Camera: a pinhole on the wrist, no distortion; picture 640 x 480 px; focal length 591.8 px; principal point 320.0 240.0 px. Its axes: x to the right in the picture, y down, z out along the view. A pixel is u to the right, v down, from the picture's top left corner.
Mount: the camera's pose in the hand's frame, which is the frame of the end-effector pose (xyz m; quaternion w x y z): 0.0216 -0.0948 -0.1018 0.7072 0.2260 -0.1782 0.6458
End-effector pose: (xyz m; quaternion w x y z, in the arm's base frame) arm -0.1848 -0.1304 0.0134 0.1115 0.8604 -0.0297 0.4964
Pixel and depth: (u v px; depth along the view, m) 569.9 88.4 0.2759
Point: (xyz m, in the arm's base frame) 0.0553 -0.0147 -0.0022
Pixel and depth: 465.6 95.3 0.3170
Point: 0.0773 0.0363 -0.0135
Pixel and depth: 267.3 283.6 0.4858
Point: 0.1197 0.1921 -0.1866
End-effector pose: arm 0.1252 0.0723 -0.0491 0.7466 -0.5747 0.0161 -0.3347
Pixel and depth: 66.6 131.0 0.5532
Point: 0.0193 0.1282 0.5933
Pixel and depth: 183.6 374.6 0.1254
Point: 0.0278 0.0445 0.1073
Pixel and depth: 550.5 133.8 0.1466
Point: 0.1291 0.0683 0.1016
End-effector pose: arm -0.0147 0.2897 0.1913 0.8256 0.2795 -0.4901 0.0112
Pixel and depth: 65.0 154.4 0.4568
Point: 0.0464 -0.2443 0.0897
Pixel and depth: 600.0 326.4 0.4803
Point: -0.3137 -0.0507 0.2681
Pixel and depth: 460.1 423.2 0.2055
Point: -0.0635 0.1112 0.1316
